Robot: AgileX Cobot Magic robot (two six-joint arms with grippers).
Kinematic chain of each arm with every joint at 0, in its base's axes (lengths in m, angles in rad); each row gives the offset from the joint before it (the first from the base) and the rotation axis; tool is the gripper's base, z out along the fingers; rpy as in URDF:
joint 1: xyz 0 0 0.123 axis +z
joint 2: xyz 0 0 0 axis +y
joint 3: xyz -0.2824 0 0.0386 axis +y
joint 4: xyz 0.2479 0 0.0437 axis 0.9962 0 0.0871
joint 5: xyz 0 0 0 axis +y
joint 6: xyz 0.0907 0 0.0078 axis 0.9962 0 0.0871
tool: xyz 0 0 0 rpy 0 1.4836 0
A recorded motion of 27 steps. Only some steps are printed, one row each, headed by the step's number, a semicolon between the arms.
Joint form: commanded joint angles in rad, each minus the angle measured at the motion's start. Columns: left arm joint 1, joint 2, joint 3, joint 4, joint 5, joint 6; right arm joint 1, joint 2, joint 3, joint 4, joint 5, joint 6.
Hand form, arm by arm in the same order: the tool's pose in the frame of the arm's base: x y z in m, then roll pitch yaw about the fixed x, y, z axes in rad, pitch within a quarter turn. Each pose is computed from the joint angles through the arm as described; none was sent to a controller.
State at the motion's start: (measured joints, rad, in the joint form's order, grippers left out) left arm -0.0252 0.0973 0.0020 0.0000 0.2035 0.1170; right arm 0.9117 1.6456 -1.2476 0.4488 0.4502 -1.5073
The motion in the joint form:
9: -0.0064 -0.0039 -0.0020 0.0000 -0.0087 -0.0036; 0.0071 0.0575 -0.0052 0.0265 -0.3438 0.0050
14: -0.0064 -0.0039 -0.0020 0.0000 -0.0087 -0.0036; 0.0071 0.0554 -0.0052 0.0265 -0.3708 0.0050
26: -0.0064 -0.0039 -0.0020 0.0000 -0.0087 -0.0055; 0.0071 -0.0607 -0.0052 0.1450 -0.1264 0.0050
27: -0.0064 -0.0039 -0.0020 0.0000 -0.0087 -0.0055; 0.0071 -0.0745 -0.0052 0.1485 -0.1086 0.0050
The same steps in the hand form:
9: 0.0625 -0.0020 0.1899 2.6346 1.3404 2.5916; 0.2387 0.3201 0.2890 -2.0984 0.5015 -0.8709
14: 0.0625 -0.0020 0.1899 2.6346 1.3404 2.5916; 0.2400 0.3199 0.2918 -2.0682 0.5029 -0.8680
26: 0.0625 -0.0020 0.1899 2.6418 1.3413 2.5989; 0.2110 0.3032 0.3210 -2.2152 0.6291 -0.8632
27: 0.0625 -0.0020 0.1899 2.6418 1.3413 2.5989; 0.2081 0.3009 0.3250 -2.2178 0.6346 -0.8559

